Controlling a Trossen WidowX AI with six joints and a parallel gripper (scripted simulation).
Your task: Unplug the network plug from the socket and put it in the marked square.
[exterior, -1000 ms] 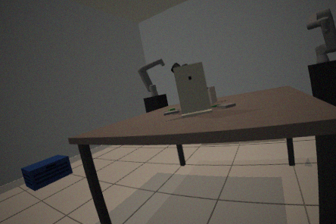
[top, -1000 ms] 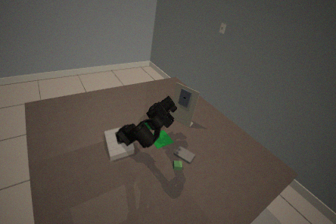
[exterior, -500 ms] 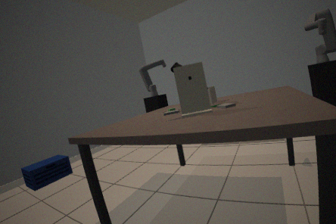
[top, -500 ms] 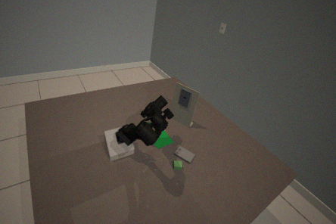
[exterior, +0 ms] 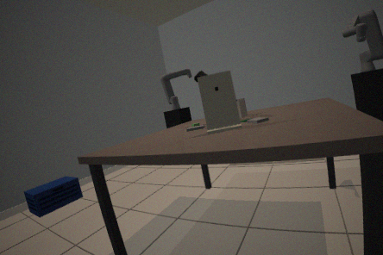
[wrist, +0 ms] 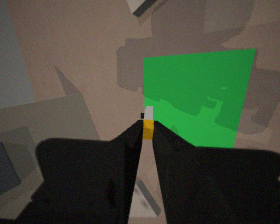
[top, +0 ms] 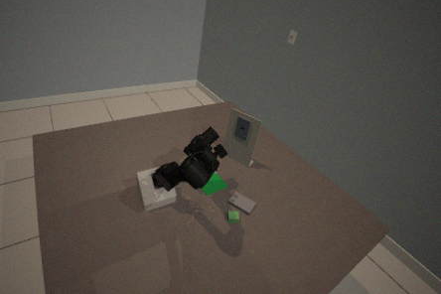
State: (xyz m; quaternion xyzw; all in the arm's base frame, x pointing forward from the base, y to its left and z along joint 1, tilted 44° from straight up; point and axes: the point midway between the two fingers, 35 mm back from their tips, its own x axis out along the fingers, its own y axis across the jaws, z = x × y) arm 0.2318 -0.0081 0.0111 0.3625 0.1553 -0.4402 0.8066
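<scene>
Now: gripper tip 70 mm above the green marked square and 10 mm past it. The rest, counted from my gripper tip: grey panel (210 mm ahead, 90 mm to the left, 50 mm above); then green cube (220 mm to the right, 60 mm below, 30 mm behind); then network plug (right at my gripper tip).
</scene>
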